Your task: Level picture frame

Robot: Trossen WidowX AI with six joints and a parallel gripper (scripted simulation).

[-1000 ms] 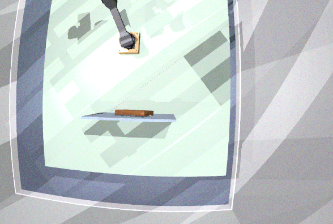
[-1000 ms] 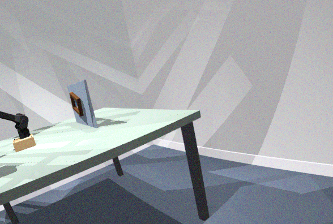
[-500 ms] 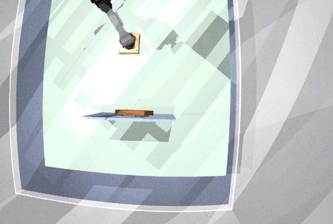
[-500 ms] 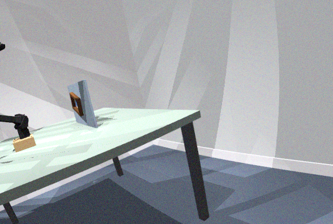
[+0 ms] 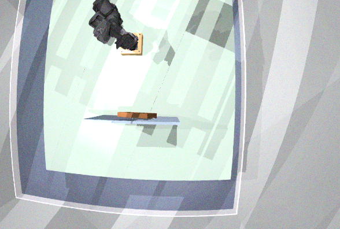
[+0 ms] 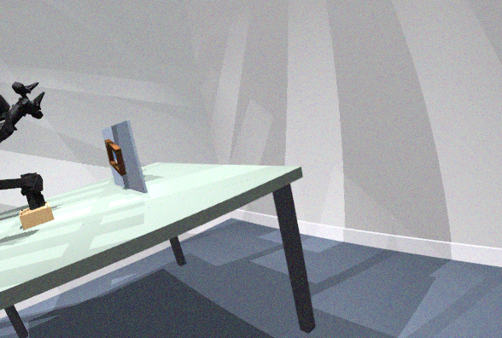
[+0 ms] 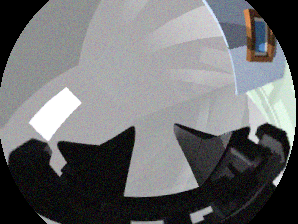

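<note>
My gripper tip is now 28 cm short of the picture frame, 1 cm to the right of it and 38 cm above it. The rest, counted from my gripper tip: wall panel 29 cm ahead, 1 cm to the right, 39 cm below.
</note>
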